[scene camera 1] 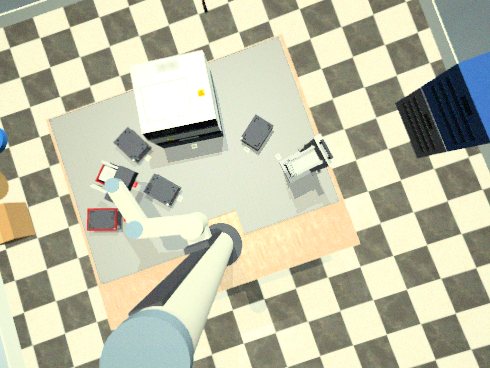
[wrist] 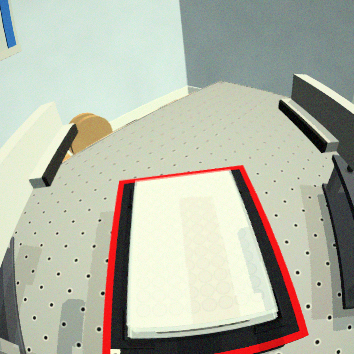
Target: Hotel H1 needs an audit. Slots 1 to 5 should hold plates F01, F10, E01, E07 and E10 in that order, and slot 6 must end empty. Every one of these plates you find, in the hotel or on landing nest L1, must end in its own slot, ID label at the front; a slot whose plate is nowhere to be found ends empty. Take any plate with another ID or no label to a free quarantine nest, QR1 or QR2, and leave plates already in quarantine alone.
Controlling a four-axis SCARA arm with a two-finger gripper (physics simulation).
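Places are measured from the arm's base along level axes (x right, y ahead, z up), in centimetres.
Pixels of known places: gripper, fingertip midpoint: (scene camera 1: 97,173) (wrist: 176,96).
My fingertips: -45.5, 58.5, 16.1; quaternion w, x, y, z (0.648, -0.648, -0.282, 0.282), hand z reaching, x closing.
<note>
Behind a point stands the place of what it marks, as x, y, z.
My gripper (scene camera 1: 98,174) {-45.5, 58.5, 16.1} (wrist: 176,96) {-45.5, 58.5, 16.1} is open and empty, its fingers wide apart above and beyond the far end of a red-edged nest (wrist: 116,235) {-48.9, 53.9, 6.3}. A white plate (scene camera 1: 107,174) {-45.7, 58.8, 7.7} (wrist: 165,250) {-44.4, 55.0, 7.7} lies flat in that nest; no ID is readable on its front edge in the wrist view. A second red-edged nest (scene camera 1: 88,220) {-64.5, 38.1, 6.4} at the left table edge holds no plate. What looks like the hotel, a dark-framed rack (scene camera 1: 325,149) {62.4, 29.0, 35.7}, stands at the right with a pale plate-like top (scene camera 1: 302,162) {54.0, 27.6, 26.2}; its slots and labels are hidden from above.
A large white instrument (scene camera 1: 170,95) {5.9, 79.1, 25.9} stands at the back. Dark nests (scene camera 1: 132,144) {-27.8, 70.7, 6.3} (scene camera 1: 162,190) {-19.9, 40.2, 6.3} (scene camera 1: 257,132) {41.3, 53.0, 6.3} stand on the grey table top (scene camera 1: 240,185) {22.2, 28.5, 1.3}, with no plate visible on them. My arm reaches over the left front. Dark side parts edge the wrist view.
</note>
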